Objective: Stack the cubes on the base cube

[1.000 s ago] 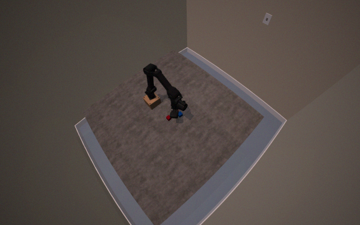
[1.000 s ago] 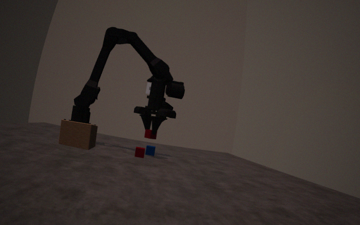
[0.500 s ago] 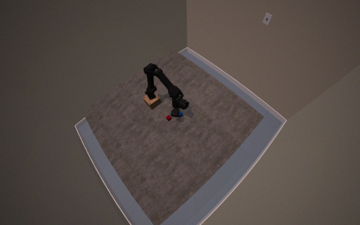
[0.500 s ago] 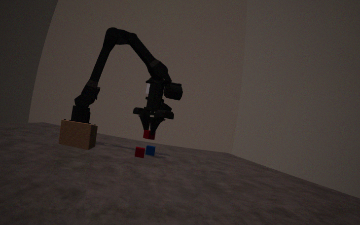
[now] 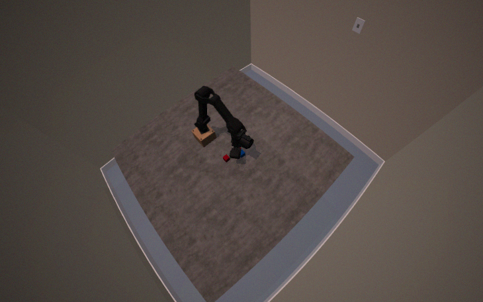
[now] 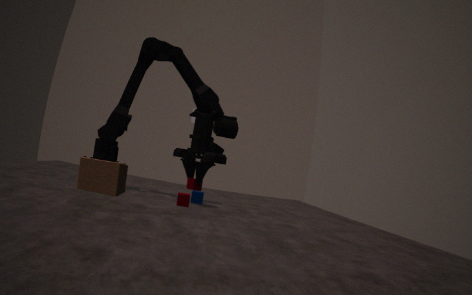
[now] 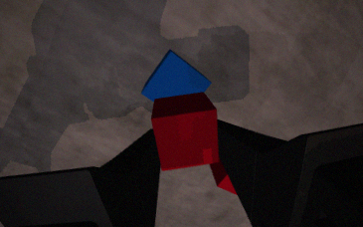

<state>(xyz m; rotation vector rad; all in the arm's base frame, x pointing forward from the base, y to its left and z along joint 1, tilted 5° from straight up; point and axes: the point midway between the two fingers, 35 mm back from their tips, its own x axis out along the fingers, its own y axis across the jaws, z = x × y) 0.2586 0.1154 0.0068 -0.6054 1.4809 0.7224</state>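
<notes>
Now: the blue cube 10 mm ahead of my gripper tip, 20 mm to the left of it and 40 mm below it.
</notes>
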